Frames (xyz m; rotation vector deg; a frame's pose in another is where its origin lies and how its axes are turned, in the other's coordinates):
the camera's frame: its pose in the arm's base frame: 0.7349 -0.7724 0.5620 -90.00 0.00 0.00
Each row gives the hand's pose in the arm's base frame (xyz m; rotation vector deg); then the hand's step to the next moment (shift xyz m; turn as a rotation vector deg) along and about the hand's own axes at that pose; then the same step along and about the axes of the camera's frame.
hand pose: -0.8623 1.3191 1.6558 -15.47 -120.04 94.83
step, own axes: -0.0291 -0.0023 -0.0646 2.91 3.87 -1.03
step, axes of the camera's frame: 0.0557 -0.0069 0.0433 -2.56 2.86 3.13
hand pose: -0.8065 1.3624 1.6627 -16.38 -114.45 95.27
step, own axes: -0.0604 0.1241 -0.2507 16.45 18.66 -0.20
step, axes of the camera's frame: 0.1593 0.1069 0.2123 -16.81 13.72 12.17
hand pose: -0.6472 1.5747 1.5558 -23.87 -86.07 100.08
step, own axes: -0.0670 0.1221 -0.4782 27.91 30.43 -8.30
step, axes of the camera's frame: 0.3292 0.2490 0.2787 -22.65 24.09 26.09
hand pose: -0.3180 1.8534 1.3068 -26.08 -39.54 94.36
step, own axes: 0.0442 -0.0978 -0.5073 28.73 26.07 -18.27
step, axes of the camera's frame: 0.3893 0.3094 0.1468 -13.17 28.56 29.15
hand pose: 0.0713 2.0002 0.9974 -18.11 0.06 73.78
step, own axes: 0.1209 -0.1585 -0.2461 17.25 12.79 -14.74
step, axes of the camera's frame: 0.2268 0.2202 0.0184 -4.55 20.09 15.93
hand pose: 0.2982 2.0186 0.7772 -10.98 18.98 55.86
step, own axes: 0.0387 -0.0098 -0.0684 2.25 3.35 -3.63
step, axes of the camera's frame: 0.0153 0.0776 0.0038 -2.32 4.23 2.48
